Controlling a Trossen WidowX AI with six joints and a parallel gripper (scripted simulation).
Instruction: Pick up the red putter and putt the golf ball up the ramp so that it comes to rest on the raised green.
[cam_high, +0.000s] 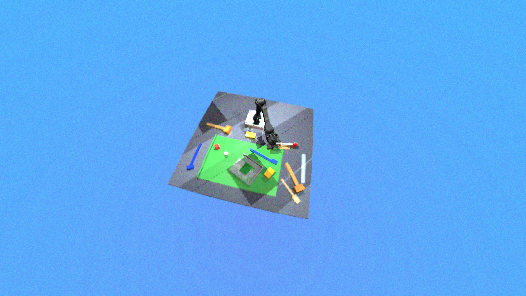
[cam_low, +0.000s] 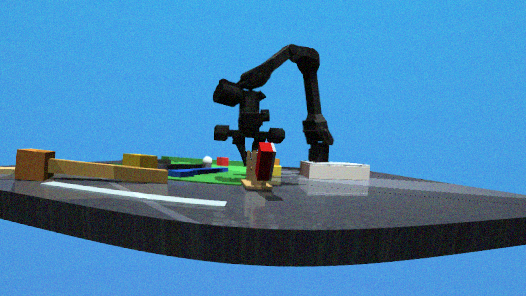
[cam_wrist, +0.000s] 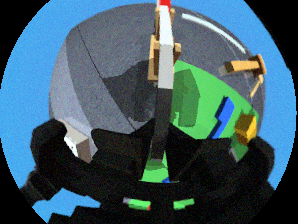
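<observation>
My gripper tip is now 30 mm past the red putter, 110 mm to the right of it and 20 mm below it. Round my gripper tip: white bar: 140 mm ahead, 360 mm to the left, 40 mm below; then wooden rack: 30 mm behind, 130 mm to the left; then yellow block: 300 mm ahead, 50 mm to the left, 10 mm below.
</observation>
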